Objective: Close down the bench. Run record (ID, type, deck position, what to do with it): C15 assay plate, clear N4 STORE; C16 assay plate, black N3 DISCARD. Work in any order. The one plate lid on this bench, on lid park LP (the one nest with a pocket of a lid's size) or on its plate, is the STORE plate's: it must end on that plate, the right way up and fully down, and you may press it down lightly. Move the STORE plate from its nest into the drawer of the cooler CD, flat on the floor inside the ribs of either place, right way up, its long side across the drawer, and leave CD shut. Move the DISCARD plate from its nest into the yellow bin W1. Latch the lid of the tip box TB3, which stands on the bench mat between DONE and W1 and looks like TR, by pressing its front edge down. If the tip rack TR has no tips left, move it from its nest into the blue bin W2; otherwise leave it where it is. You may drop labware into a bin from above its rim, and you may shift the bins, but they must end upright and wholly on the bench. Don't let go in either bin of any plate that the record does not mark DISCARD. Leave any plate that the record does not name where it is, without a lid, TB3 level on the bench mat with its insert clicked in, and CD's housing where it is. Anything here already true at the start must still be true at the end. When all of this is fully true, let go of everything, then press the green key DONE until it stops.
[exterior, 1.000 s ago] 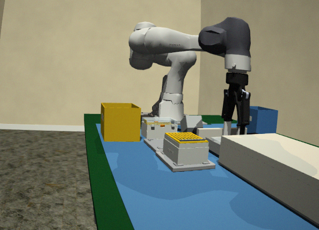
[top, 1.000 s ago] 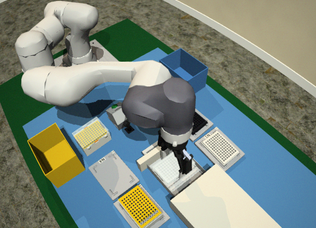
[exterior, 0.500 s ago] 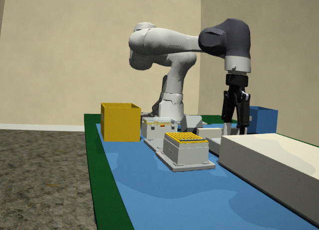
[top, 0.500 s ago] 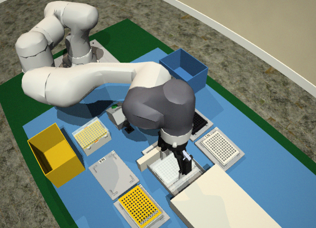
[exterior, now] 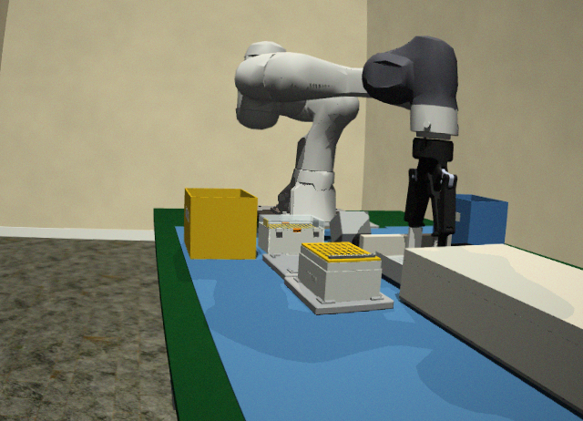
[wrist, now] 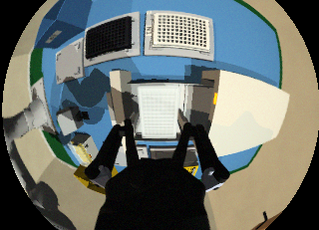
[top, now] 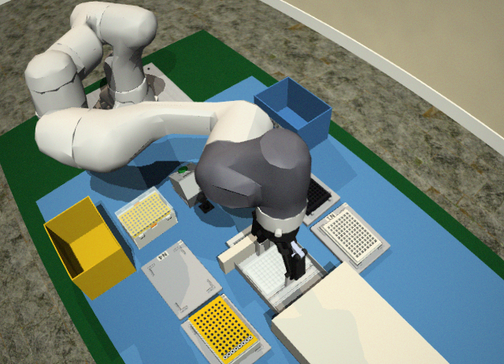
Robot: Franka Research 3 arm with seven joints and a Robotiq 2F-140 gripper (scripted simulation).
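Now: hand 1 cm above the plate lid. Round my hand: cooler drawer: 3 cm ahead, 2 cm below; tip rack TR: 1 cm ahead, 20 cm to the right, 1 cm above; white plate: 9 cm ahead, 18 cm to the left, 3 cm below.
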